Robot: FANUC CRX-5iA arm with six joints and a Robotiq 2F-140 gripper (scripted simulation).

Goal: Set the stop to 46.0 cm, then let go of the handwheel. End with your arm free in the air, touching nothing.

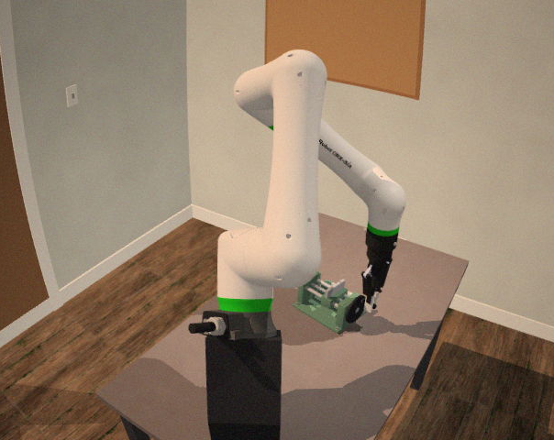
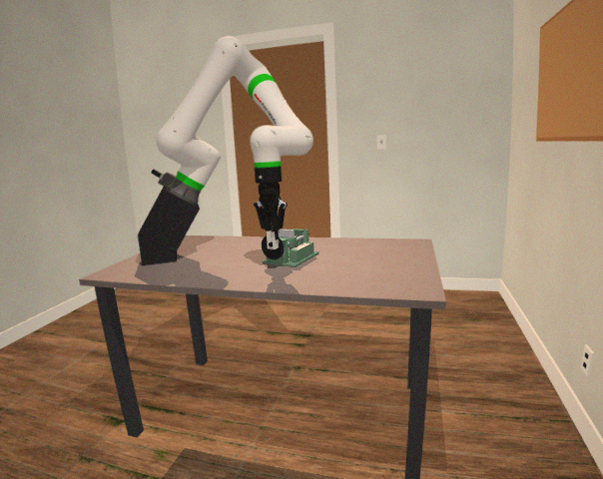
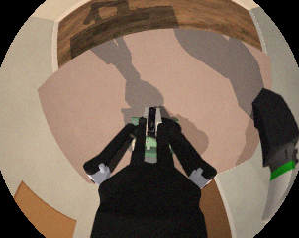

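The black handwheel lies 1 cm behind my hand, 2 cm to the left of it and 2 cm below it. Also, from my hand: green stop fixture (1 cm behind, 13 cm to the left, 2 cm below).
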